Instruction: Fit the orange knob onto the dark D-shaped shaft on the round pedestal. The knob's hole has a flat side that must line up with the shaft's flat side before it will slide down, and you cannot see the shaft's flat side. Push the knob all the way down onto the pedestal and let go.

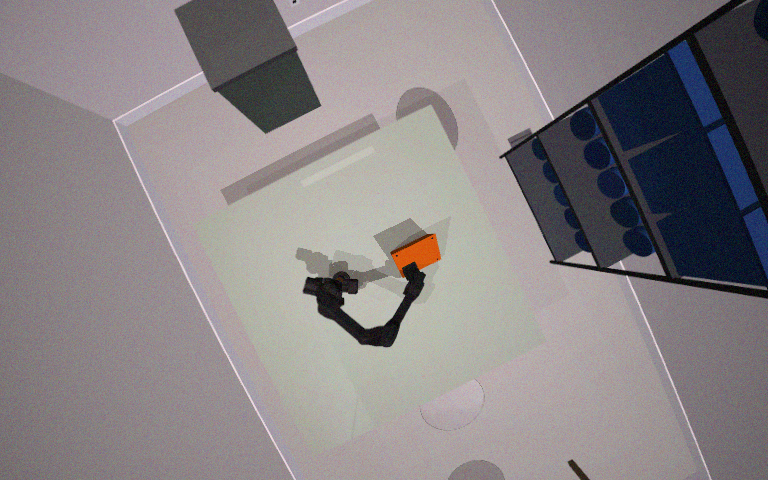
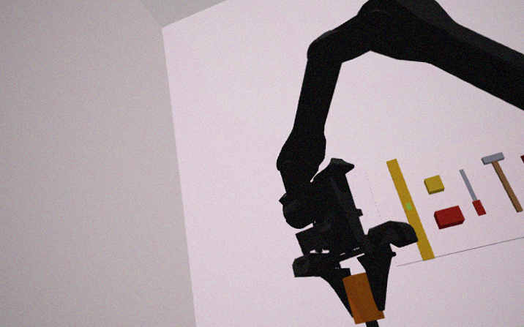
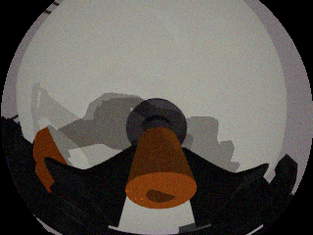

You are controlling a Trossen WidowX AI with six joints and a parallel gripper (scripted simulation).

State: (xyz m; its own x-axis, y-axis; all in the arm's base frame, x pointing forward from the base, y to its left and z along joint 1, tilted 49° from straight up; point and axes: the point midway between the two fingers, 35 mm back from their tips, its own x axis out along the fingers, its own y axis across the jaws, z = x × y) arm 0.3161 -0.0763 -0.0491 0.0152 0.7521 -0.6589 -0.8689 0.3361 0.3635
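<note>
Right now my gripper tip is 2 cm below the orange knob. Also, from my gripper tip: dark round pedestal 4 cm below.
</note>
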